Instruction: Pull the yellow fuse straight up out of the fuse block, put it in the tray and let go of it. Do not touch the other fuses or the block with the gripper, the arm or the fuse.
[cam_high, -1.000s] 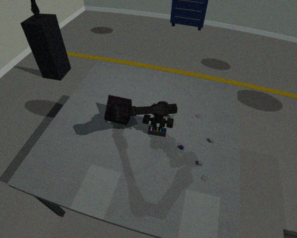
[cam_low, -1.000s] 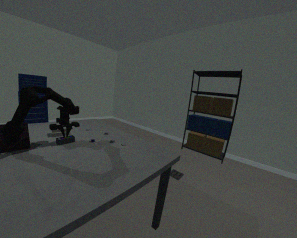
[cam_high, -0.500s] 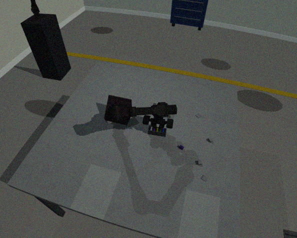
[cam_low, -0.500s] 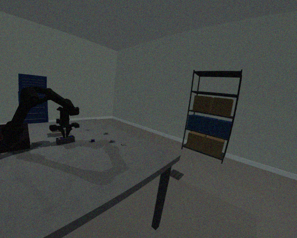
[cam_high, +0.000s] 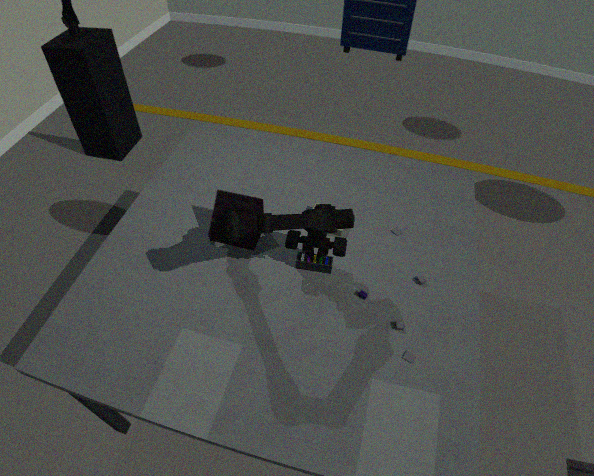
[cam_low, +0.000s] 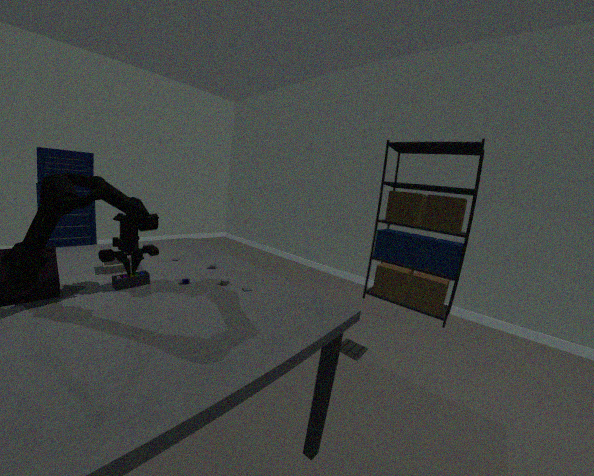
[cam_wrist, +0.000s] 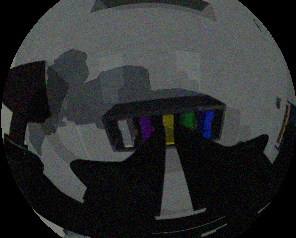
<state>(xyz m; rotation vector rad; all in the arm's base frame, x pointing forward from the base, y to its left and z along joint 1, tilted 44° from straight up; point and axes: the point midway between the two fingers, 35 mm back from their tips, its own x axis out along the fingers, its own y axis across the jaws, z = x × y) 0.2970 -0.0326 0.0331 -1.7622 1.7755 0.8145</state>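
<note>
Right now the tray is 1 cm ahead of my gripper tip, 21 cm to the left of it and 3 cm below it. Also, from my gripper tip: yellow fuse: 1 cm below.
</note>
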